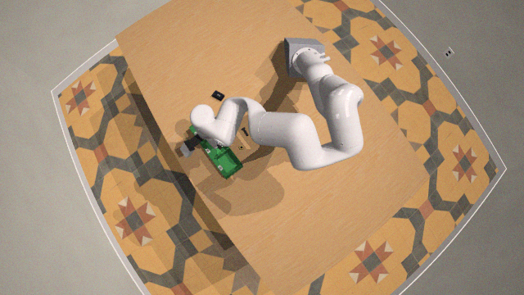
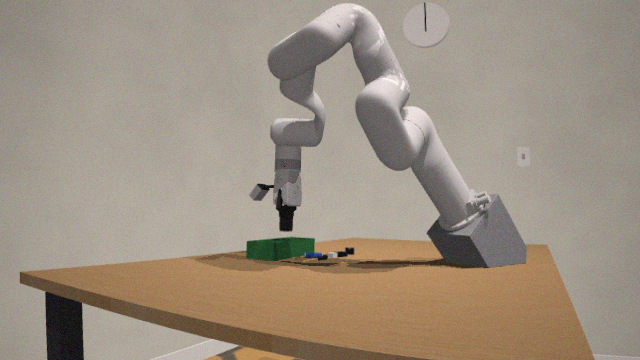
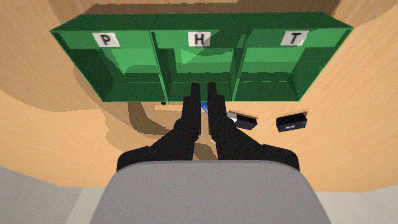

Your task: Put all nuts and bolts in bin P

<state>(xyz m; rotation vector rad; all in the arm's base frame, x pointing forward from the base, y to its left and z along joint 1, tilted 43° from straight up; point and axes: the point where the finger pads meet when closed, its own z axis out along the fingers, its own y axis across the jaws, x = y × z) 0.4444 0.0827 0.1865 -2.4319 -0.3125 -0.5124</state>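
My hand is 90 mm past the brass nut, 40 mm to the right of it and 90 mm above it. From my hand the other things lie so: blue cylindrical battery (80 mm behind, 30 mm to the right, 80 mm below); green bin (10 mm to the left, 70 mm below); black bolt (130 mm behind, 20 mm to the right, 90 mm below).
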